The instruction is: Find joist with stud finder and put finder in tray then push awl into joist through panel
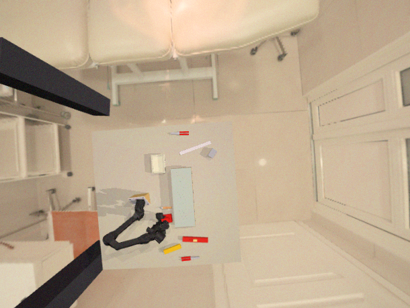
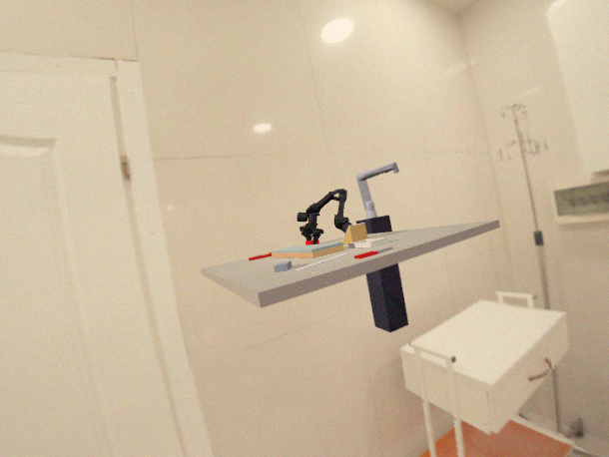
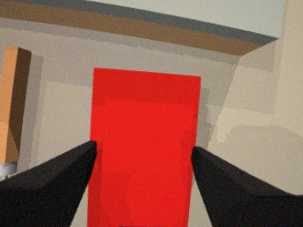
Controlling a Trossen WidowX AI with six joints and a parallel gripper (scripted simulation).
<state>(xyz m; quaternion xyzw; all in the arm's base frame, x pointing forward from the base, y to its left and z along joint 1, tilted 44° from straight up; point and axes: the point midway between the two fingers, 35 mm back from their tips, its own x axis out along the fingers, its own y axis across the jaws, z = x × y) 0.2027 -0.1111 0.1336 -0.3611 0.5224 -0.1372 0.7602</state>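
The stud finder is 20 mm behind my gripper tip and 20 mm above it. Round my gripper tip: yellow block (280 mm to the right, 60 mm ahead, 20 mm below); then awl (100 mm to the left, 30 mm behind, 20 mm below); then red level (270 mm ahead, 180 mm to the right, 10 mm below).
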